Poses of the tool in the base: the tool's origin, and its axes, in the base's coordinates. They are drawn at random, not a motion.
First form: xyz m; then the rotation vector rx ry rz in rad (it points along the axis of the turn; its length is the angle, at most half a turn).
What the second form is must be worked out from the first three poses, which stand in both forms.
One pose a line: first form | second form
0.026, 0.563, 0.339, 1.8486, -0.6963, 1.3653 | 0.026, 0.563, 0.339, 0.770, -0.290, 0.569, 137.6
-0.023, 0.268, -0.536, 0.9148, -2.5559, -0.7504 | -0.023, 0.268, -0.536, 0.325, -0.907, -0.266, 161.4
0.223, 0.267, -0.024, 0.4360, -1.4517, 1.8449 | 0.223, 0.267, -0.024, 0.183, -0.608, 0.773, 136.8
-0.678, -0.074, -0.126, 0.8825, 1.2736, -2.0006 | -0.678, -0.074, -0.126, 0.349, 0.503, -0.791, 145.0
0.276, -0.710, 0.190, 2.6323, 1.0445, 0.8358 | 0.276, -0.710, 0.190, 0.891, 0.354, 0.283, 169.2
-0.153, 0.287, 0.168, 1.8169, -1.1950, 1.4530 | -0.153, 0.287, 0.168, 0.695, -0.457, 0.556, 149.9
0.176, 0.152, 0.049, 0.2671, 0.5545, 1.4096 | 0.176, 0.152, 0.049, 0.174, 0.361, 0.916, 88.1
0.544, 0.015, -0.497, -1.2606, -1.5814, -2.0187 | 0.544, 0.015, -0.497, -0.441, -0.553, -0.706, 163.7
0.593, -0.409, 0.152, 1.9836, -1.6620, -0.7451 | 0.593, -0.409, 0.152, 0.737, -0.617, -0.277, 154.3
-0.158, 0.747, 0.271, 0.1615, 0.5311, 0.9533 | -0.158, 0.747, 0.271, 0.146, 0.481, 0.864, 63.2
